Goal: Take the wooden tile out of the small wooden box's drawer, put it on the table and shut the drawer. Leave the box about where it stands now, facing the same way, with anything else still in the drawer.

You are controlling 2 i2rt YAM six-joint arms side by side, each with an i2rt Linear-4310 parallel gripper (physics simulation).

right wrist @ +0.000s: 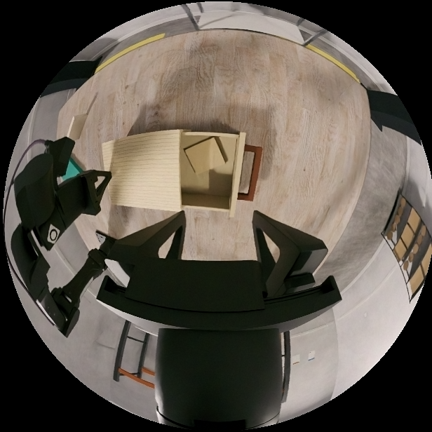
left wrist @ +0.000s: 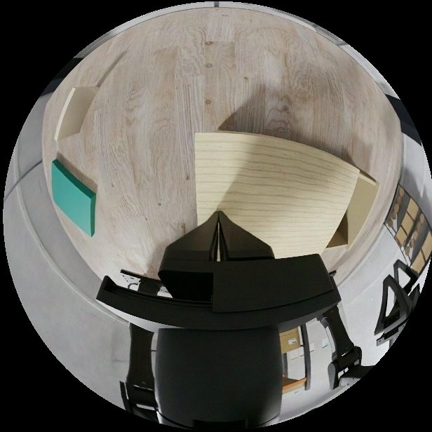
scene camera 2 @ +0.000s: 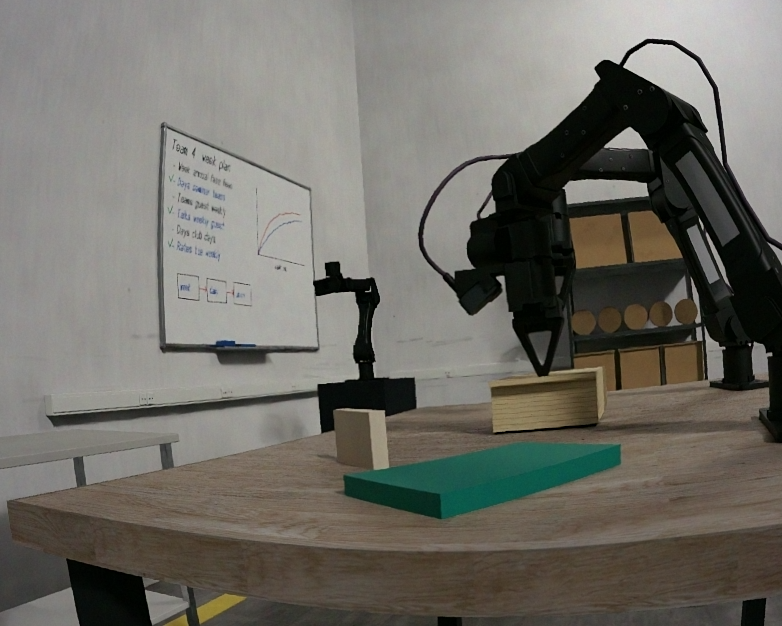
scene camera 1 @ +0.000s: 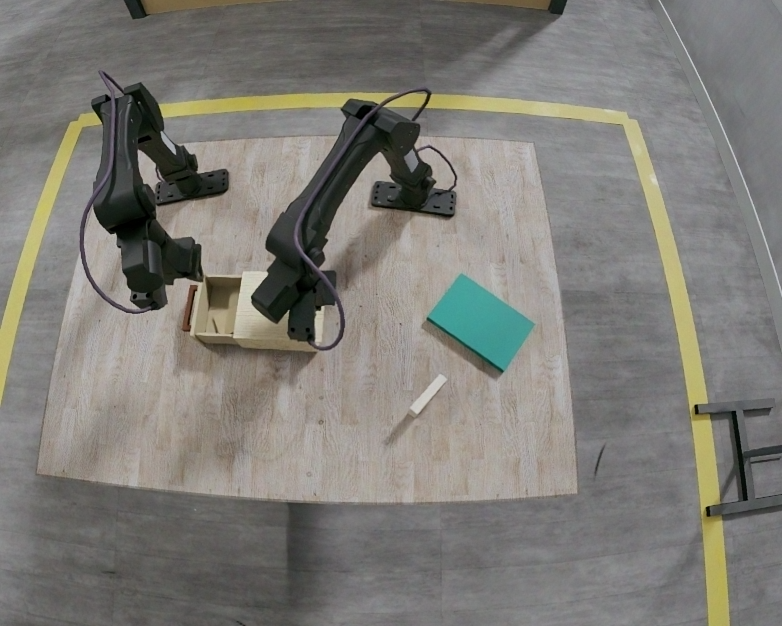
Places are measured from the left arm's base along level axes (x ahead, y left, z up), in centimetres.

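Pixels of known places: left gripper, fingertip midpoint: [scene camera 2: 543,376]; right gripper, fingertip midpoint: [scene camera 1: 188,280]; left arm's base, origin of the base link: [scene camera 1: 414,199]; right arm's base, origin of the base link: [scene camera 2: 738,386] [scene camera 1: 191,187].
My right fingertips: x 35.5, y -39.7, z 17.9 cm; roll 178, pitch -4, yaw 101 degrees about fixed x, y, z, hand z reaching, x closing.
Ahead of a thing's pixels: the offset from my right fingertips to its middle. "spot": to the spot under its first point.
The small wooden box @(dy +16.2, dx -1.6, dz -14.3 cm) [scene camera 1: 251,326] [scene camera 2: 544,407] [left wrist: 280,185] [right wrist: 145,170] stands with its drawer @(spot: dy -1.4, dx +1.7, dz -13.7 cm) [scene camera 1: 202,313] [right wrist: 238,172] pulled out to the left in scene camera 1. The drawer has a red-brown handle @(spot: dy -4.9, dx +0.5, dz -13.7 cm) [scene camera 1: 189,306] [right wrist: 256,172]. In the right wrist view the square wooden tile [right wrist: 206,154] lies askew inside the drawer, near its far side. My left gripper [scene camera 2: 542,373] [left wrist: 218,216] is shut and empty, its tips at the top of the box. My right gripper [right wrist: 218,215] is open and empty, above and beside the drawer; the left arm hides it in scene camera 2.
A flat teal block @(dy +57.8, dx -6.4, dz -17.0 cm) [scene camera 1: 482,319] [scene camera 2: 482,476] [left wrist: 74,200] lies on the table at the right in scene camera 1. A thin cream block @(dy +47.8, dx +11.5, dz -14.9 cm) [scene camera 1: 428,394] [scene camera 2: 360,437] [left wrist: 76,112] stands upright near it. My left arm reaches over the box's right part in scene camera 1.
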